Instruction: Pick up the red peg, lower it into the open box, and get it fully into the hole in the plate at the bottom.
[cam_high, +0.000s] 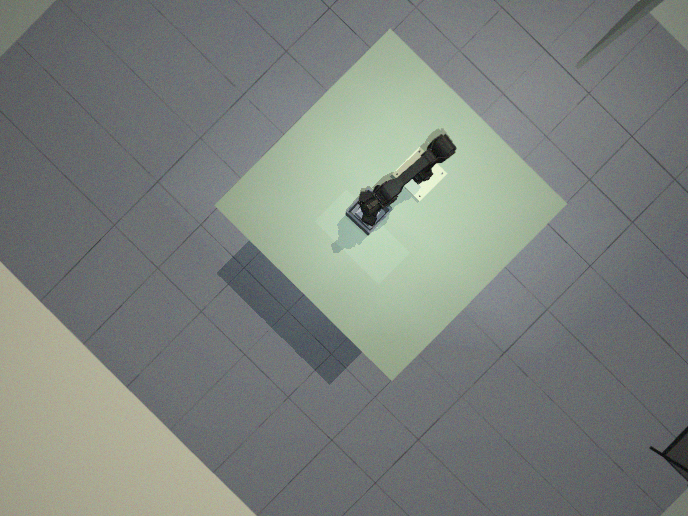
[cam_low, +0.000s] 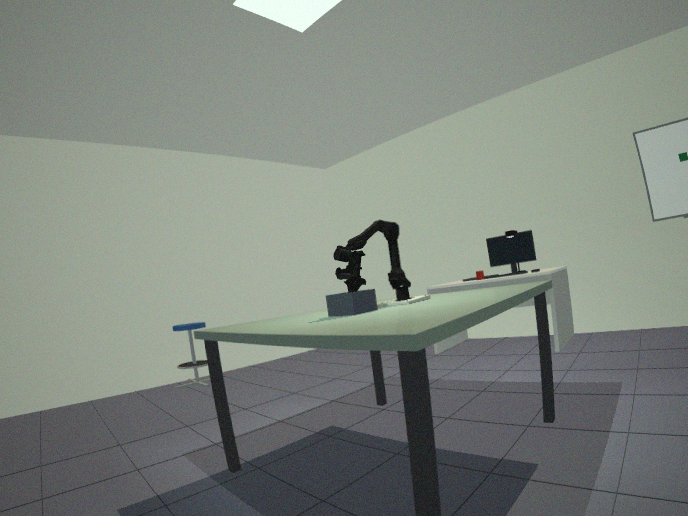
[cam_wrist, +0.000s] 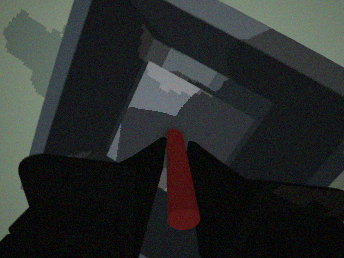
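Now: the red peg 10 mm to the left of my gripper tip and 10 mm above it. From my gripper tip the other things lie so: grey box (40 mm below).
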